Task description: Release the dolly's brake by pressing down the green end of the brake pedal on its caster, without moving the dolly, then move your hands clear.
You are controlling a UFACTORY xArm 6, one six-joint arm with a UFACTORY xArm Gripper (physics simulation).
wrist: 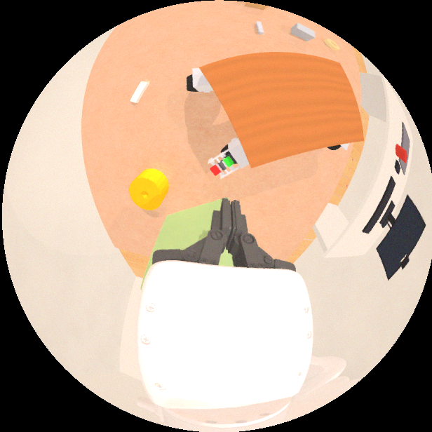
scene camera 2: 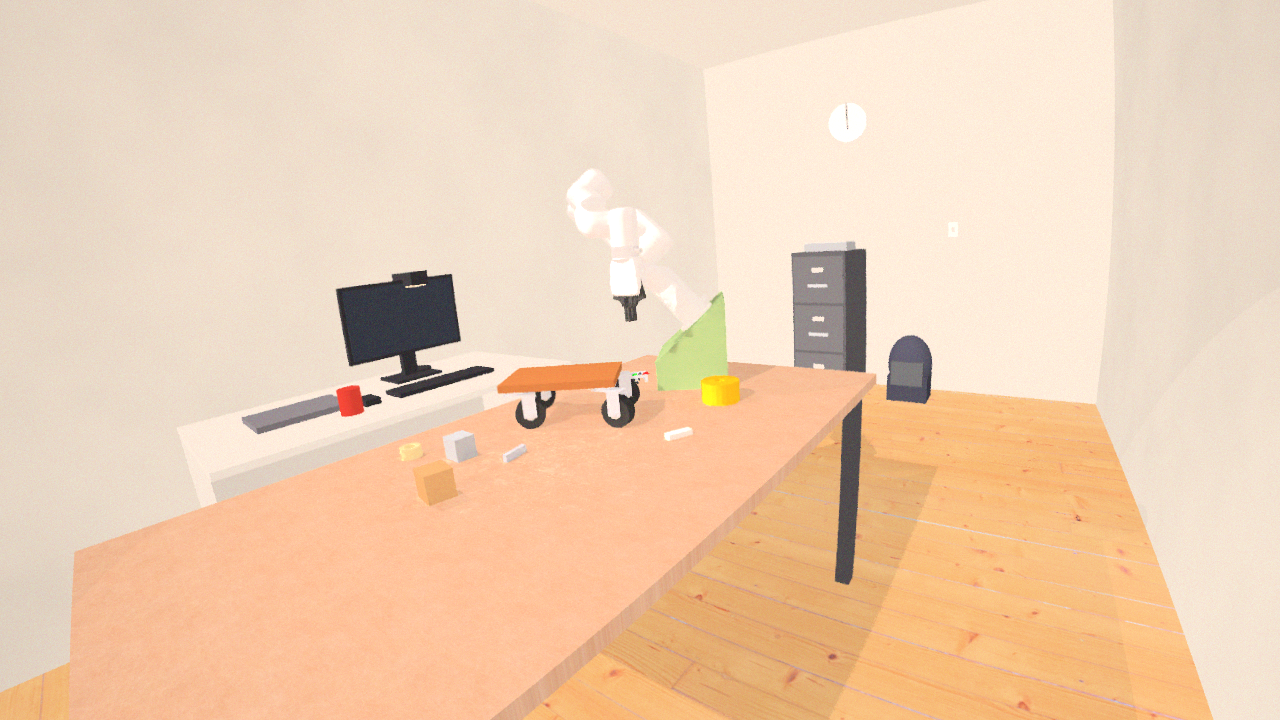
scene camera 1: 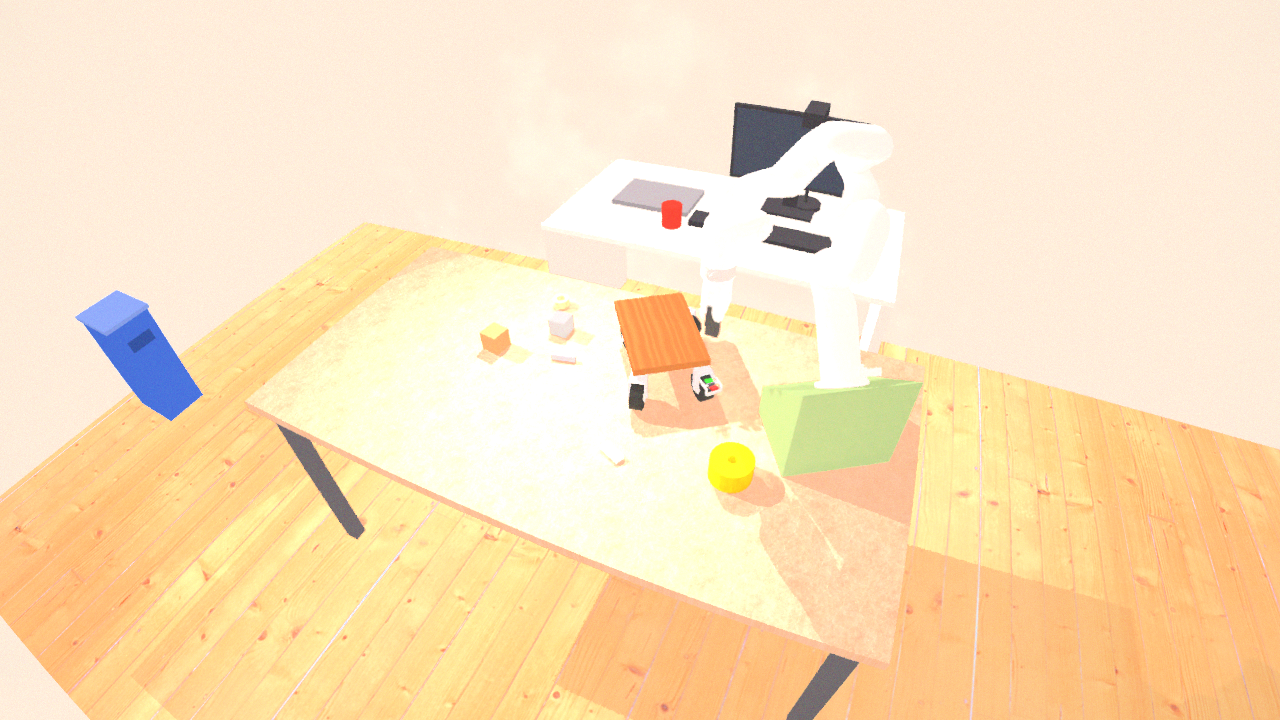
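Observation:
The dolly (scene camera 1: 660,333) (scene camera 2: 562,377) (wrist: 285,105) has an orange wooden deck and stands on its casters on the table. The brake pedal's green end (scene camera 1: 708,381) (wrist: 228,161) is beside the caster, close to the deck's corner, and its red end (scene camera 1: 713,387) (wrist: 215,170) is farther out. In scene camera 2 the pedal (scene camera 2: 640,376) is small, and its tilt is hard to tell. My gripper (scene camera 1: 711,333) (scene camera 2: 631,319) (wrist: 227,210) is shut and empty. It hangs in the air above the height of the deck, apart from the pedal and the dolly.
A yellow cylinder (scene camera 1: 731,467) (scene camera 2: 720,390) (wrist: 149,189) stands near the green arm base (scene camera 1: 845,428) (scene camera 2: 702,349). An orange cube (scene camera 1: 494,339) (scene camera 2: 435,482), a grey cube (scene camera 1: 561,325) (scene camera 2: 460,445) and a white stick (scene camera 2: 678,434) (wrist: 139,92) lie on the table. A white desk (scene camera 1: 581,214) stands behind.

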